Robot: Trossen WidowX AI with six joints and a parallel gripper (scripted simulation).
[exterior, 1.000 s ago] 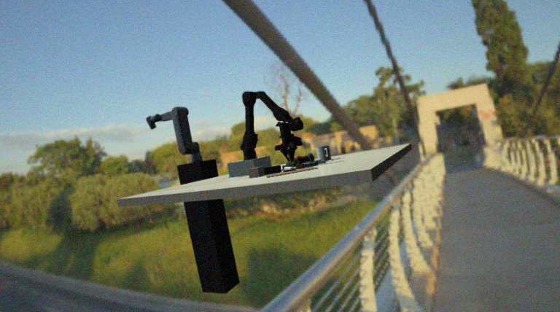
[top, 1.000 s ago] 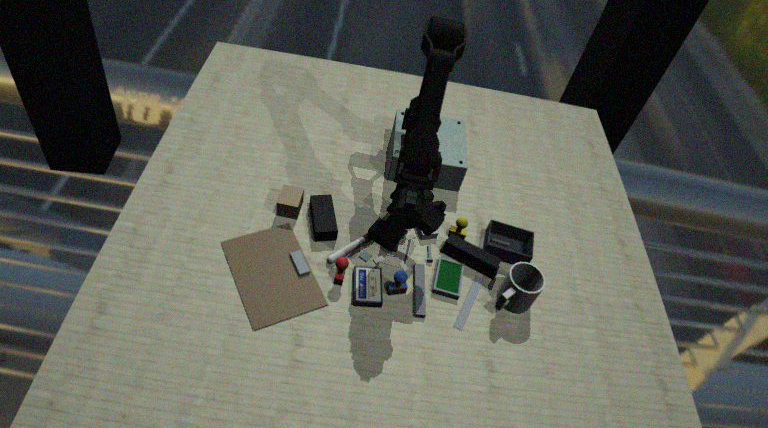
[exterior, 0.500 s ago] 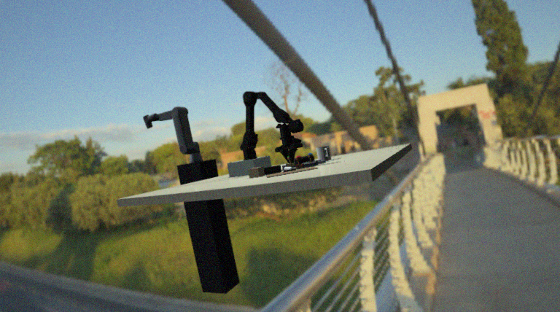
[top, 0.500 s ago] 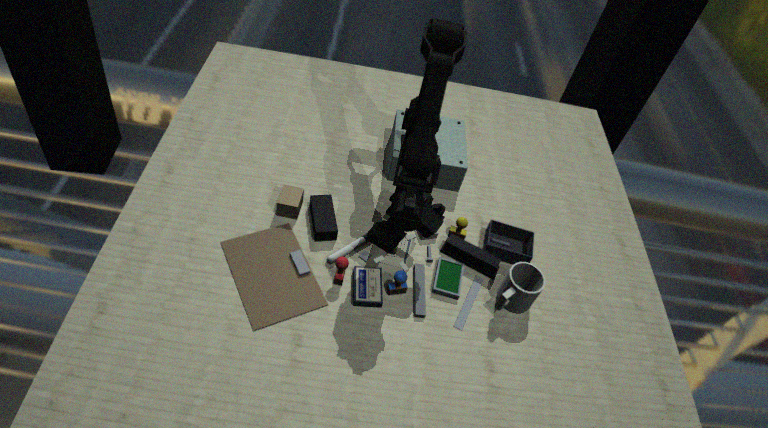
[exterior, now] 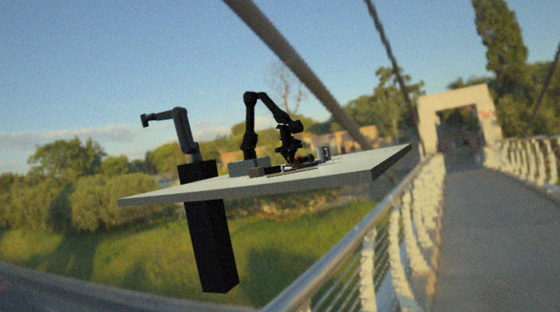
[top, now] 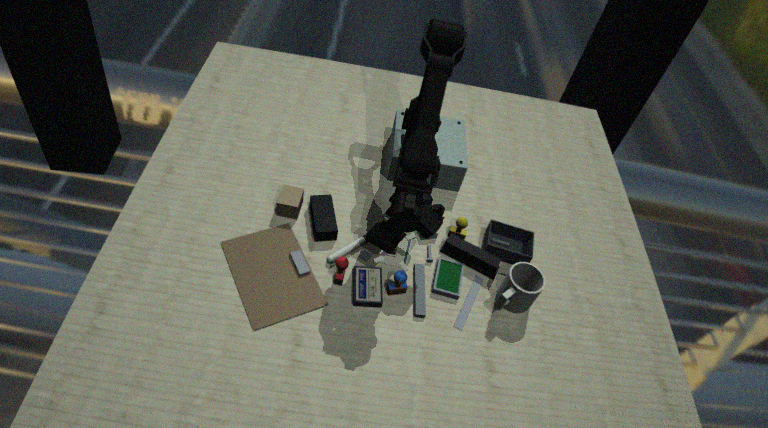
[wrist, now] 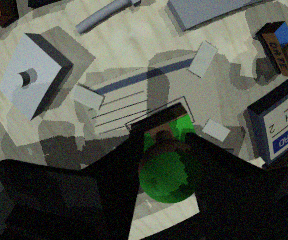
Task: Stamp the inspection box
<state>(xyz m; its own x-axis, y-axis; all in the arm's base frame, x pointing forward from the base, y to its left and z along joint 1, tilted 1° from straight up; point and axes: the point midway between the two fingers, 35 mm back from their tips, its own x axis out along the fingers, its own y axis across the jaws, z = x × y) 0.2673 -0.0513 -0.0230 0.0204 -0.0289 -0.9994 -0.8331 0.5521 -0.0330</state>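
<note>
Now: gripper tip right at the green-knobbed stamp. Also, from my gripper tip: blue stamp: 110 mm ahead, 10 mm to the left, 10 mm below; card: 10 mm to the left, 30 mm below; marker: 80 mm to the right, 20 mm below.
</note>
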